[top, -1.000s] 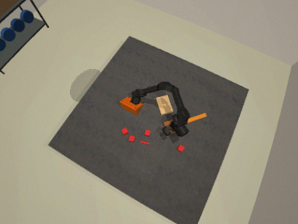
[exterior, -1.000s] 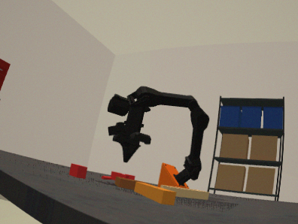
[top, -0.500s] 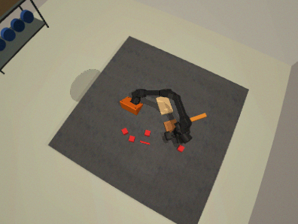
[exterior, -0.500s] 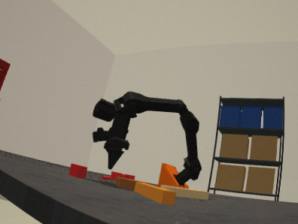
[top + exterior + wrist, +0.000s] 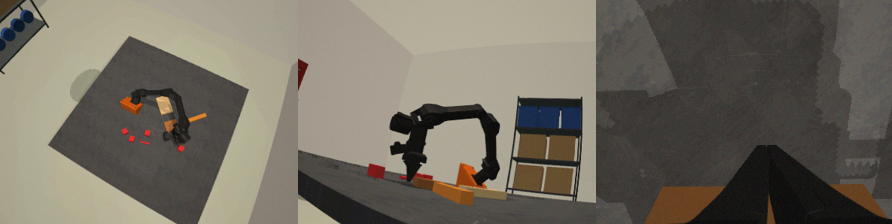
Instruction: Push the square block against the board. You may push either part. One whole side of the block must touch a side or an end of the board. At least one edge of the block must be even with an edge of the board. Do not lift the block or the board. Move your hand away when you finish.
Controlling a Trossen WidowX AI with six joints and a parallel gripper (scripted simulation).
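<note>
The square block is 6 cm behind my gripper tip, 5 cm to the left of it and 1 cm above it. From my gripper tip the other things lie so: thin red strip (17 cm to the right, 17 cm behind); orange board (21 cm to the left, 7 cm ahead, 1 cm above).
</note>
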